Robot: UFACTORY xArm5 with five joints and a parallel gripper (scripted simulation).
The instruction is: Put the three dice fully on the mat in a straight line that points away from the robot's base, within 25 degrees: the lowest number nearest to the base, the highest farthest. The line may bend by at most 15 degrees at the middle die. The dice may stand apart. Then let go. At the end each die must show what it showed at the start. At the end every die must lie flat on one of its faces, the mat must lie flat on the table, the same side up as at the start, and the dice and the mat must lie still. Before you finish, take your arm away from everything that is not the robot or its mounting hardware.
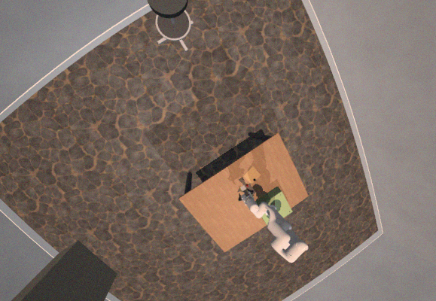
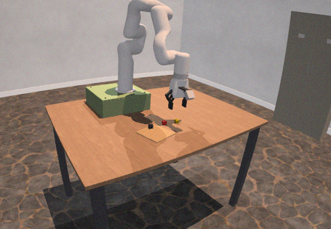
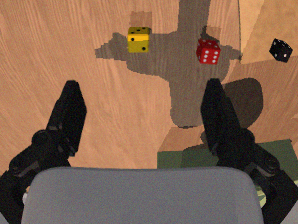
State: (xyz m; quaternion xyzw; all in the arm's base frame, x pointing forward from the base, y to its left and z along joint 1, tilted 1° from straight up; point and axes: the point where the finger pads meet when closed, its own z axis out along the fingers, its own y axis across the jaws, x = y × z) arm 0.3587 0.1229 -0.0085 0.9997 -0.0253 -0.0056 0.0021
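Now: the yellow die 90 mm below my hand. From my hand the other things lie so: black die 10 mm behind, 160 mm to the right, 80 mm below; then red die 20 mm behind, 70 mm to the right, 90 mm below; then tan mat 50 mm ahead, 170 mm to the right, 100 mm below.
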